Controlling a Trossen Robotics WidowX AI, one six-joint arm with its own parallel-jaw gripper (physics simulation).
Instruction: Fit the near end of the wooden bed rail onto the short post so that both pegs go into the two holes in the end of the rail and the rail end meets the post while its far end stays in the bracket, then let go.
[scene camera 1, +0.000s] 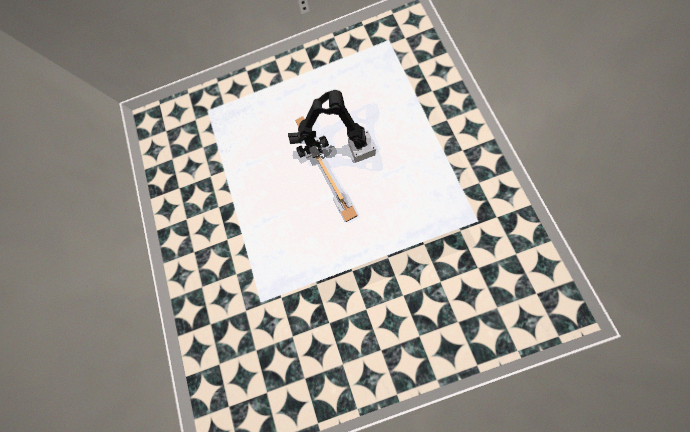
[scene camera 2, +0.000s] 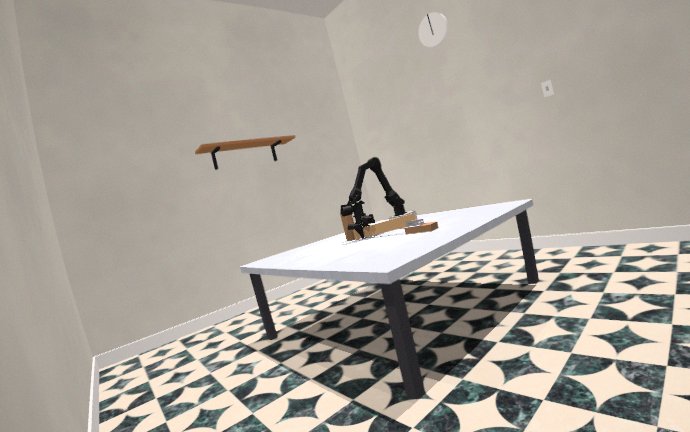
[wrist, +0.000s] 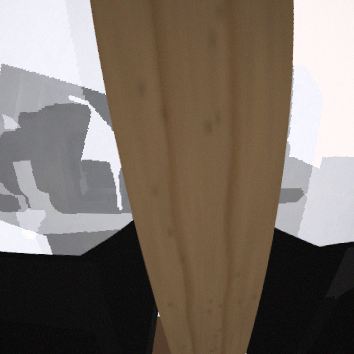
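Seen in the pictures: gripper, fingertip midpoint: (scene camera 2: 364, 238); arm's base, origin of the base link: (scene camera 1: 360, 142) (scene camera 2: 400, 214).
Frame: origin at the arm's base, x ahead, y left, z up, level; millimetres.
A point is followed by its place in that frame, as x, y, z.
The wooden rail (scene camera 1: 330, 179) @[234, 151, 8] (scene camera 2: 393, 223) @[241, 155, -15] (wrist: 200, 125) is a long, light brown bar standing on its narrow edge. My gripper (scene camera 1: 316, 154) @[270, -77, -78] (scene camera 2: 363, 232) @[270, -77, -78] (wrist: 187, 206) @[270, -77, -78] is shut on the rail close to its near end, low over the table, with a black finger on each side. The short post (scene camera 1: 299, 121) @[286, -191, 100] (scene camera 2: 346, 226) @[303, -182, 11] stands upright just beyond the gripper. The rail's far end sits at the grey bracket (scene camera 1: 342, 201) @[213, 288, -19] by a brown block (scene camera 1: 349, 214) @[200, 367, -44] (scene camera 2: 421, 228) @[242, 342, -59]. The gripper hides the near end, pegs and holes, so I cannot tell whether rail and post meet.
The white table (scene camera 1: 407, 193) @[-160, 360, -80] (scene camera 2: 325, 259) @[696, 106, -80] carries everything. The arm's grey base (scene camera 1: 363, 150) @[0, 52, 1] stands to the right of the gripper in the first scene view. A wall shelf (scene camera 2: 245, 144) hangs on the wall, away from the table.
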